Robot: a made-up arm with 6 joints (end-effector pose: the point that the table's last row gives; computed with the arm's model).
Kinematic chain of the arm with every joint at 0, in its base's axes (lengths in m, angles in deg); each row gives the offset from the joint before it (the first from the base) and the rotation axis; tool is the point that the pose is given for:
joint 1: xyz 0 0 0.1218 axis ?
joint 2: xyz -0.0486 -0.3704 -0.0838 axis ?
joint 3: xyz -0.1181 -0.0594 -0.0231 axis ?
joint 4: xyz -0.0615 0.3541 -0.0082 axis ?
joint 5: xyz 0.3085 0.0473 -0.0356 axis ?
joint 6: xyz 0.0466 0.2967 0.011 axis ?
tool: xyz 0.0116 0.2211 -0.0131
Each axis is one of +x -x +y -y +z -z.
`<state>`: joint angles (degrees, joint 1 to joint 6).
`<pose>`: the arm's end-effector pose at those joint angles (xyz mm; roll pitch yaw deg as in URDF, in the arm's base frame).
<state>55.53 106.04 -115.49 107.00 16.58 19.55</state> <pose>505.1 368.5 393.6 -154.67 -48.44 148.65</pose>
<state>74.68 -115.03 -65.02 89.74 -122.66 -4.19</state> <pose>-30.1 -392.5 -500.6 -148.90 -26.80 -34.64</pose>
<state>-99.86 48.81 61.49 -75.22 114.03 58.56</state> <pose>-386.0 423.6 -422.4 152.13 -81.14 -162.80</pose>
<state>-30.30 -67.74 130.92 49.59 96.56 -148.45</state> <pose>-579.8 -704.5 118.1 -124.86 -4.95 142.41</pose>
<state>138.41 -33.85 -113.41 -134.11 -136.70 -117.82</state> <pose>282.5 -76.8 -242.8 32.89 -0.84 178.77</pose>
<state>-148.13 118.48 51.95 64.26 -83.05 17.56</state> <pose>-321.5 177.6 -597.5 -45.15 -33.50 155.17</pose>
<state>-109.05 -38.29 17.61 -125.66 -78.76 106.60</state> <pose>-289.0 -326.5 -83.8 176.70 -50.22 39.66</pose>
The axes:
joint 1: +z
joint 2: +y
joint 3: -z
joint 4: +x
joint 5: +y
joint 6: -z

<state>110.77 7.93 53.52 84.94 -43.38 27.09</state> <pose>355.8 543.0 491.4 77.52 22.14 8.86</pose>
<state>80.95 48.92 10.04 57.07 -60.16 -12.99</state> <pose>-129.0 461.8 128.2 27.68 -8.23 38.91</pose>
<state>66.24 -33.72 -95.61 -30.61 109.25 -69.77</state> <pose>-102.5 -756.7 -603.9 163.59 78.30 -53.44</pose>
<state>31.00 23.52 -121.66 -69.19 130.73 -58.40</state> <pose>-583.1 -878.4 -55.2 150.82 72.61 -90.45</pose>
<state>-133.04 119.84 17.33 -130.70 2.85 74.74</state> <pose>-44.0 720.2 -150.5 -82.47 48.23 -82.71</pose>
